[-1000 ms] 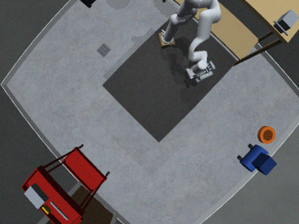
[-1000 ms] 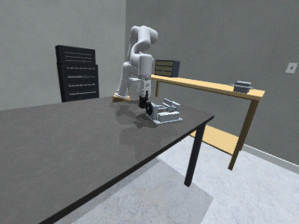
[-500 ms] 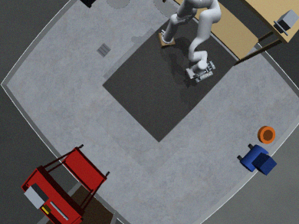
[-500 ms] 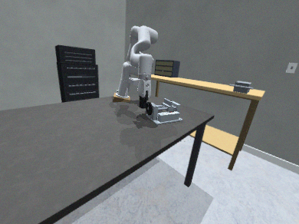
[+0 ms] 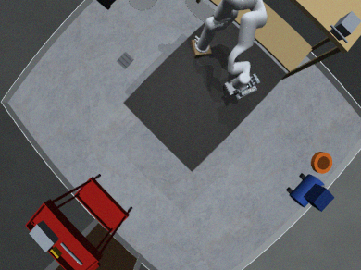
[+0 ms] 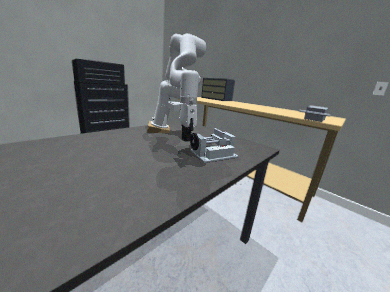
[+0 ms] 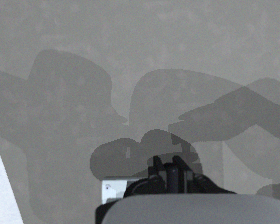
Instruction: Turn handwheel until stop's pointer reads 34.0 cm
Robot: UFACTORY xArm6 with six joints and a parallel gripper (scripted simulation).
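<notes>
The upright knob lies 10 mm to the left of my hand. The rest, counted from my hand: handwheel: 20 mm to the left, 10 mm below, 10 mm ahead; then sliding stop: 160 mm to the left, 90 mm ahead, 10 mm below.
</notes>
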